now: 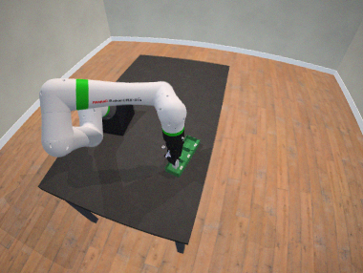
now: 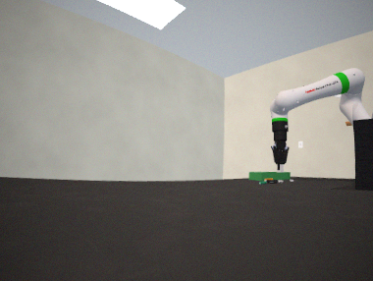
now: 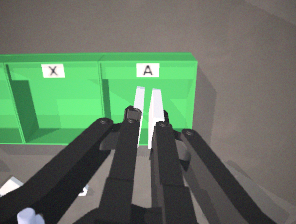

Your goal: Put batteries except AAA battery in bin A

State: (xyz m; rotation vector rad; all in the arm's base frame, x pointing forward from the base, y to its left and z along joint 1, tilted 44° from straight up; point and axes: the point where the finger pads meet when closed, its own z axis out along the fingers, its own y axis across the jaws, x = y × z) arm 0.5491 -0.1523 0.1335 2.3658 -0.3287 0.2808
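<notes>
Right now my hand is 20 mm short of the green bin, 80 mm to the right of it and 30 mm above it. Also, from my hand: white battery: 100 mm behind, 210 mm to the left, 50 mm below; orange battery: 50 mm behind, 230 mm to the left, 40 mm below; white nut: 110 mm behind, 110 mm to the left, 50 mm below.
</notes>
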